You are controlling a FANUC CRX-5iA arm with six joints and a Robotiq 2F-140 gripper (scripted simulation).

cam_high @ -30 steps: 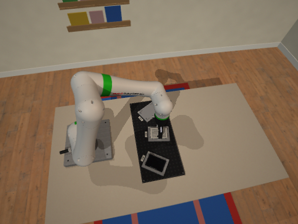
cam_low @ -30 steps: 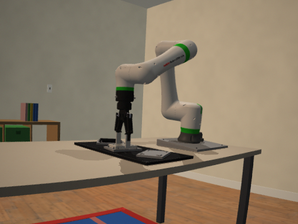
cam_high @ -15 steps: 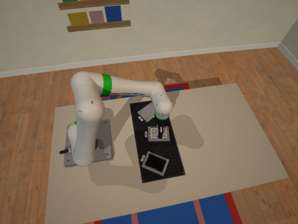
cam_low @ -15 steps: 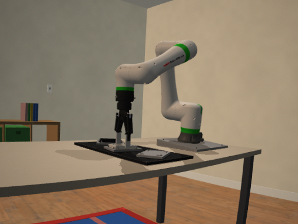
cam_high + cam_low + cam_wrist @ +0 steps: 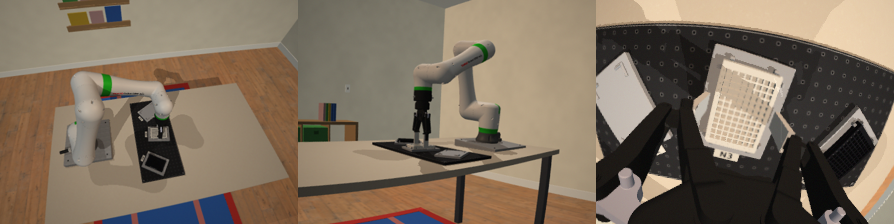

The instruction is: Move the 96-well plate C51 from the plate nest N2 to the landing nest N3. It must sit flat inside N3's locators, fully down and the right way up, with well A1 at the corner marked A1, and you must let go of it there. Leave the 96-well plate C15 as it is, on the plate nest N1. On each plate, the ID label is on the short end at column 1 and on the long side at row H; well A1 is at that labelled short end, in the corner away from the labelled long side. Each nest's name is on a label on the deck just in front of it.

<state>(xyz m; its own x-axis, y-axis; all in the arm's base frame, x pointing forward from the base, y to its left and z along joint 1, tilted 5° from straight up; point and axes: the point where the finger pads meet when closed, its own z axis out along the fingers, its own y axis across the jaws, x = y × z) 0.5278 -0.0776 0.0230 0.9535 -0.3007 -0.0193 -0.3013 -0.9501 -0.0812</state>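
Now: the white 96-well plate C51 20 mm below my hand. Also, from my hand: landing nest N3 (40 mm below); then N2 label (170 mm to the left, 90 mm behind, 40 mm below); then grey plate nest N2 (210 mm to the left, 40 mm below).
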